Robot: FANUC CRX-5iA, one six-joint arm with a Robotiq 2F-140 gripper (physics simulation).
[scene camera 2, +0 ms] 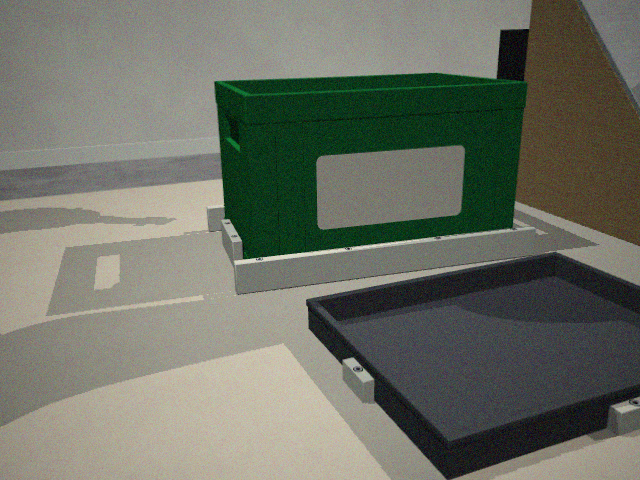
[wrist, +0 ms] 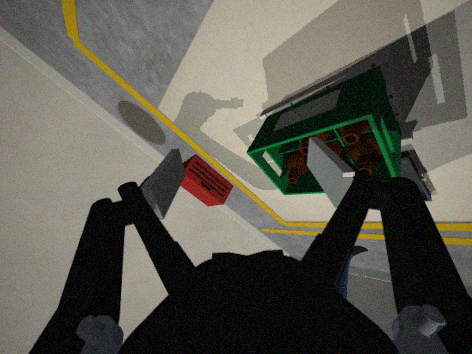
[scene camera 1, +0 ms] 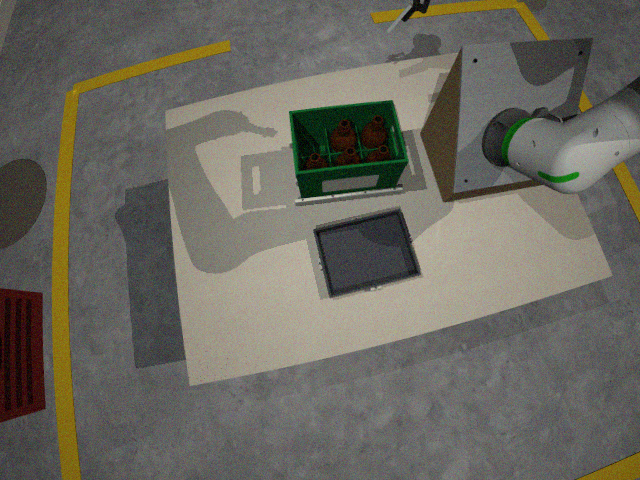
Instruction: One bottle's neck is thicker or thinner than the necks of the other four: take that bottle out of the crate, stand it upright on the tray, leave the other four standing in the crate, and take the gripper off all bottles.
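Pixels of known places: gripper, between the fingertips: [wrist: 243, 156] [scene camera 1: 366, 8]; arm's base, origin of its link: [scene camera 1: 507, 137].
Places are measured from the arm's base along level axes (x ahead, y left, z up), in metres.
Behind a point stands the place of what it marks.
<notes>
The green crate [scene camera 1: 310, 182] @[z -0.054, x 0.521, y -0.036 m] [scene camera 2: 279, 180] @[z -0.075, x 0.526, y -0.036 m] [wrist: 362, 97] @[z -0.056, x 0.272, y -0.185 m] stands upright on the table. Brown bottles stand in it: two in the back row, a middle one [scene camera 1: 343, 136] @[z -0.043, x 0.403, y -0.137 m] and a right one [scene camera 1: 374, 133] @[z -0.049, x 0.318, y -0.127 m], and three in front, left [scene camera 1: 315, 161] @[z -0.013, x 0.497, y -0.067 m], middle [scene camera 1: 347, 156] @[z -0.017, x 0.417, y -0.061 m] and right [scene camera 1: 381, 153] @[z -0.014, x 0.334, y -0.044 m]. The back left compartment is empty. Which neck differs, I cannot tell. The dark tray [scene camera 1: 367, 253] @[z -0.169, x 0.417, y 0.160 m] [scene camera 2: 465, 361] @[z -0.169, x 0.471, y 0.163 m] lies before the crate with no bottle on it. My gripper [wrist: 243, 156] @[z 0.180, x 0.306, y -0.306 m] is open and empty, away from the bottles; one fingertip overlaps the crate in the wrist view.
Light rails [scene camera 1: 351, 195] @[z -0.146, x 0.413, y -0.009 m] [scene camera 2: 382, 263] @[z -0.162, x 0.433, y -0.010 m] edge the crate's base. The arm's pedestal [scene camera 1: 488, 98] @[z 0.075, x 0.062, y -0.076 m] [scene camera 2: 578, 134] @[z -0.070, x 0.138, y -0.062 m] stands right of the crate, with part of the white arm [scene camera 1: 568, 149] @[z 0.186, x 0.059, y 0.140 m] beside it. A red slotted box [scene camera 1: 20, 356] [wrist: 207, 182] stands on the floor.
</notes>
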